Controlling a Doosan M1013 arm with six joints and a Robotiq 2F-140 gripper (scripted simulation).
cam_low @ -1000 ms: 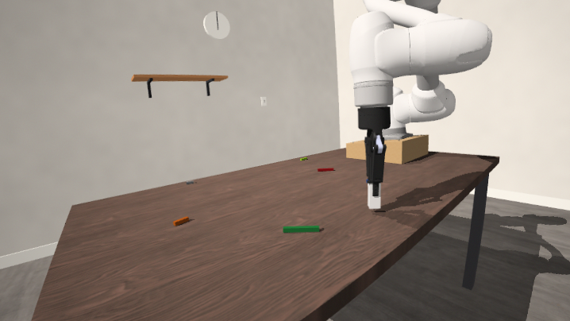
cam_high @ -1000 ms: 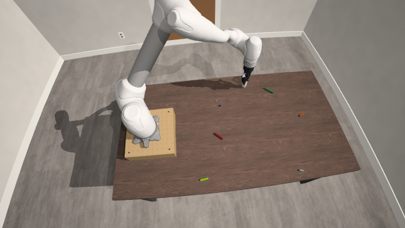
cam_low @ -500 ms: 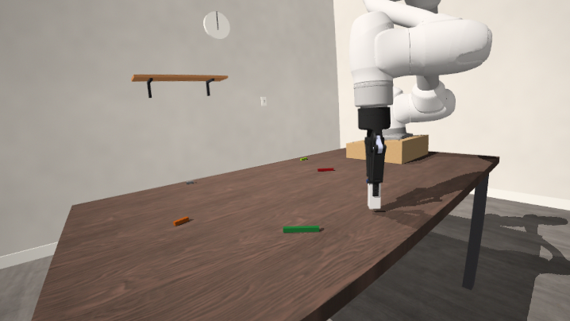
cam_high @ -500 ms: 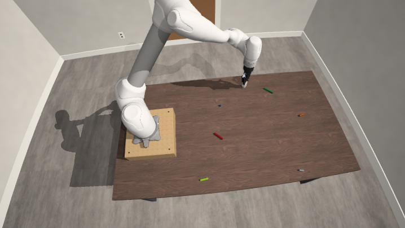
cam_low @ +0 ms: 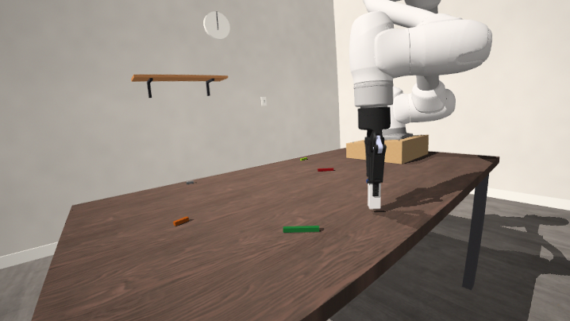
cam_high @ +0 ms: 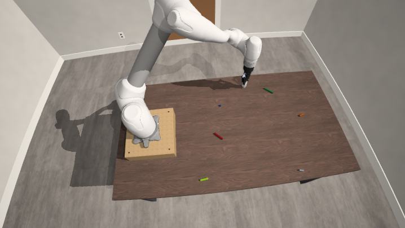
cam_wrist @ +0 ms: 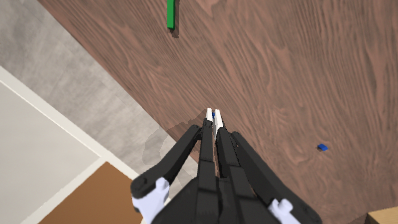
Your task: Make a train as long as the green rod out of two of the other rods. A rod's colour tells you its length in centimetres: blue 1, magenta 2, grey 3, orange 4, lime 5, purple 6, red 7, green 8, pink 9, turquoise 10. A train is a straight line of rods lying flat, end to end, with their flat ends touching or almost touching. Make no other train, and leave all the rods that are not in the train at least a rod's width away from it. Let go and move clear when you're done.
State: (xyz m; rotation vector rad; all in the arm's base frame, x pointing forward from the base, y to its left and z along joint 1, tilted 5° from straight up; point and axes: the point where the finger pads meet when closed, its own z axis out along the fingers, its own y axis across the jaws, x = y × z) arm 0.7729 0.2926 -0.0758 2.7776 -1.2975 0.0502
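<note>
Now: hand 30 cm past the red rod, 39 cm to the left of it and 4 cm above it. From my hand the other things lie so: orange rod 37 cm ahead, 34 cm to the right, 4 cm below; green rod 19 cm ahead, 7 cm to the right, 4 cm below; grey rod 19 cm ahead, 73 cm to the right, 4 cm below.
</note>
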